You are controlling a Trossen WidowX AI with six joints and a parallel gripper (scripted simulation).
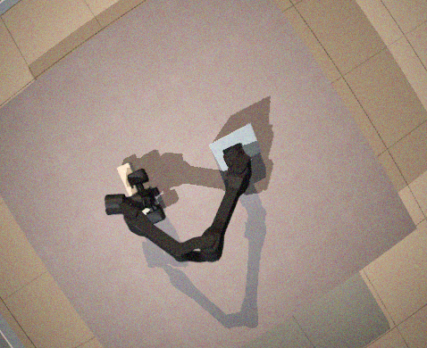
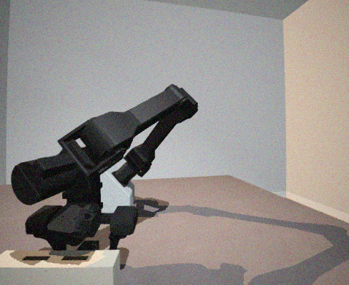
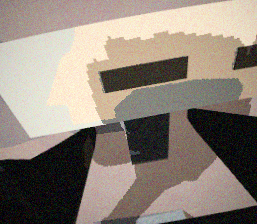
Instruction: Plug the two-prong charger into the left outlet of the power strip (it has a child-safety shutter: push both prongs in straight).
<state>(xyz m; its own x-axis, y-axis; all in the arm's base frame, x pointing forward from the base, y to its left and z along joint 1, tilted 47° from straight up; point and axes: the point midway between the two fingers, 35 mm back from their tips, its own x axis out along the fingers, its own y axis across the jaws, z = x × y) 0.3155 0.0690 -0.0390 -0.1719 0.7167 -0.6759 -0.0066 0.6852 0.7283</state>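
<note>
Right now my gripper tip is 20 mm short of the two-prong charger and 10 mm below it.
</note>
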